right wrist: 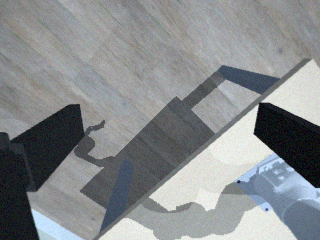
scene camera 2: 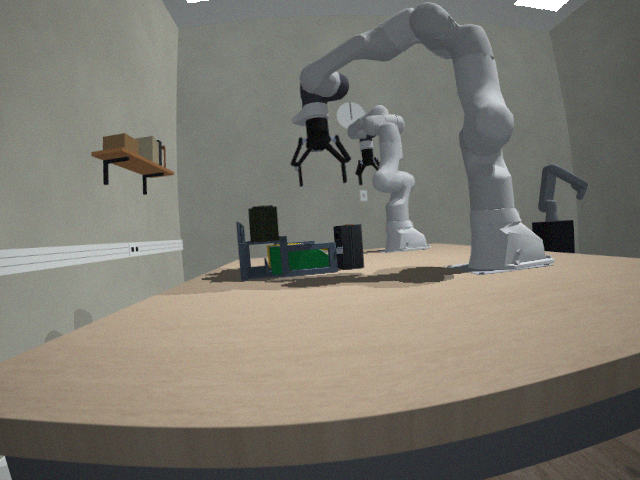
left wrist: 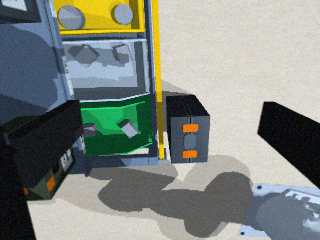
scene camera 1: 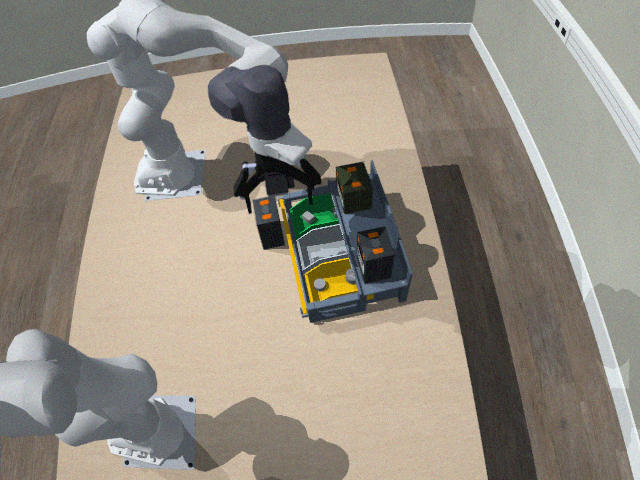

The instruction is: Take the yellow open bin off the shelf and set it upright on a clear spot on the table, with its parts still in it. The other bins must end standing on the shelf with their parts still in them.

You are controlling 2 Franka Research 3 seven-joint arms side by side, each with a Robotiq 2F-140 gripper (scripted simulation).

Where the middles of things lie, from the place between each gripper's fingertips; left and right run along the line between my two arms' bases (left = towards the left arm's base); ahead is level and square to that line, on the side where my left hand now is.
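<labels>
From my left hand (scene camera 1: 280, 204): yellow bin (scene camera 1: 333, 272), 24 cm below, 13 cm ahead, 11 cm to the right; blue-grey shelf (scene camera 1: 380, 215), 22 cm below, 14 cm ahead, 1 cm to the left; green bin (scene camera 1: 322, 208), 24 cm below, 11 cm to the left, 10 cm ahead; grey bin (scene camera 1: 326, 242), 24 cm below, 11 cm ahead.
From my right hand: grey bin, 490 mm ahead, 1040 mm to the left, 370 mm below; blue-grey shelf, 520 mm ahead, 1040 mm to the left, 350 mm below; green bin, 480 mm ahead, 1150 mm to the left, 370 mm below; yellow bin, 510 mm ahead, 930 mm to the left, 370 mm below.
</labels>
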